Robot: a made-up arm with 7 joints. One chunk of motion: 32 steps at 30 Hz.
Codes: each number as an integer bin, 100 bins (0 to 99) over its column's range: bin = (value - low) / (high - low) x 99, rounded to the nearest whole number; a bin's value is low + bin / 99 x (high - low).
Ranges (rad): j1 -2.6..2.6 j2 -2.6..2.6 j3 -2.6..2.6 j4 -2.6..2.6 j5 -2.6..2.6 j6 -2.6..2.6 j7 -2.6..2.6
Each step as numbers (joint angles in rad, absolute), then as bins.
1 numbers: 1.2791 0.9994 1.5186 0.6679 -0.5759 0.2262 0.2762
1 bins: 74 69 78 62 39 54 55
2 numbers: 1.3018 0.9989 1.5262 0.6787 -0.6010 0.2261 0.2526
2 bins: 74 69 79 62 38 54 54
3 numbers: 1.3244 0.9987 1.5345 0.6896 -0.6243 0.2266 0.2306
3 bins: 75 69 79 63 38 54 54
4 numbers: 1.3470 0.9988 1.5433 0.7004 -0.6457 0.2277 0.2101
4 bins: 75 69 79 63 37 54 53
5 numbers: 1.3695 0.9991 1.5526 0.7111 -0.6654 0.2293 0.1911
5 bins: 76 69 79 63 37 54 53
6 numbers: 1.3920 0.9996 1.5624 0.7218 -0.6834 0.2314 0.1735
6 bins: 76 69 79 63 36 54 53
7 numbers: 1.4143 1.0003 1.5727 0.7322 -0.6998 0.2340 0.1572
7 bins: 76 69 79 63 36 54 52
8 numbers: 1.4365 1.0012 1.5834 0.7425 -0.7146 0.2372 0.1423
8 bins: 77 69 80 64 36 54 52
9 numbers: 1.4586 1.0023 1.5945 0.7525 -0.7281 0.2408 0.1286
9 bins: 77 69 80 64 36 54 52
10 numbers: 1.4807 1.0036 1.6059 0.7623 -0.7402 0.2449 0.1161
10 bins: 78 69 80 64 35 54 52
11 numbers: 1.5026 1.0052 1.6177 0.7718 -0.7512 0.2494 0.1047
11 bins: 78 69 80 64 35 54 51
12 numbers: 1.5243 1.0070 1.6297 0.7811 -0.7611 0.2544 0.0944
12 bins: 79 69 81 64 35 54 51
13 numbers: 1.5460 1.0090 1.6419 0.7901 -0.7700 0.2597 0.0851
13 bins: 79 69 81 65 35 54 51
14 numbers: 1.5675 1.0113 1.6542 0.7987 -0.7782 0.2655 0.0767
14 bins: 79 69 81 65 35 55 51
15 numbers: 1.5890 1.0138 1.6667 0.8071 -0.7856 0.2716 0.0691
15 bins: 80 69 81 65 35 55 51
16 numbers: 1.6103 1.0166 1.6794 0.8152 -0.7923 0.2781 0.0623
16 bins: 80 69 81 65 34 55 51
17 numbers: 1.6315 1.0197 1.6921 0.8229 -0.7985 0.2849 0.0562
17 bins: 81 69 82 65 34 55 51
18 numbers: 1.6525 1.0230 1.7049 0.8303 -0.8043 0.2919 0.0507
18 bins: 81 69 82 65 34 55 50
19 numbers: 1.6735 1.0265 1.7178 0.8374 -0.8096 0.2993 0.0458
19 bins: 81 69 82 65 34 55 50
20 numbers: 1.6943 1.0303 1.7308 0.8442 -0.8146 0.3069 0.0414
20 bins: 82 69 82 66 34 55 50
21 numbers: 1.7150 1.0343 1.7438 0.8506 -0.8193 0.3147 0.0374
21 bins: 82 69 83 66 34 55 50
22 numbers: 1.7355 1.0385 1.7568 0.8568 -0.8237 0.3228 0.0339
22 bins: 83 69 83 66 34 56 50
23 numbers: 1.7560 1.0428 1.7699 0.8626 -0.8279 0.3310 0.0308
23 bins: 83 69 83 66 34 56 50
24 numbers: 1.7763 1.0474 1.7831 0.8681 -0.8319 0.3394 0.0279
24 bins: 83 69 83 66 34 56 50
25 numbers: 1.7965 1.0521 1.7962 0.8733 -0.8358 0.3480 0.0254
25 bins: 84 70 84 66 34 56 50
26 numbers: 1.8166 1.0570 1.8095 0.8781 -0.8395 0.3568 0.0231
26 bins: 84 70 84 66 34 56 50
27 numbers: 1.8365 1.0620 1.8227 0.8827 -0.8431 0.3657 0.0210
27 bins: 84 70 84 66 33 56 50
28 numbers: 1.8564 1.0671 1.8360 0.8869 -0.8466 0.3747 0.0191
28 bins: 85 70 84 66 33 57 50
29 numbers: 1.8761 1.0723 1.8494 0.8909 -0.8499 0.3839 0.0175
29 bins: 85 70 85 66 33 57 50
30 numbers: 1.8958 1.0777 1.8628 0.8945 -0.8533 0.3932 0.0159
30 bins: 86 70 85 67 33 57 50
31 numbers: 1.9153 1.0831 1.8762 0.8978 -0.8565 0.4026 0.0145
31 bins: 86 70 85 67 33 57 50
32 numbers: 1.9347 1.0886 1.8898 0.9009 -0.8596 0.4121 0.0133
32 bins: 86 70 85 67 33 57 50
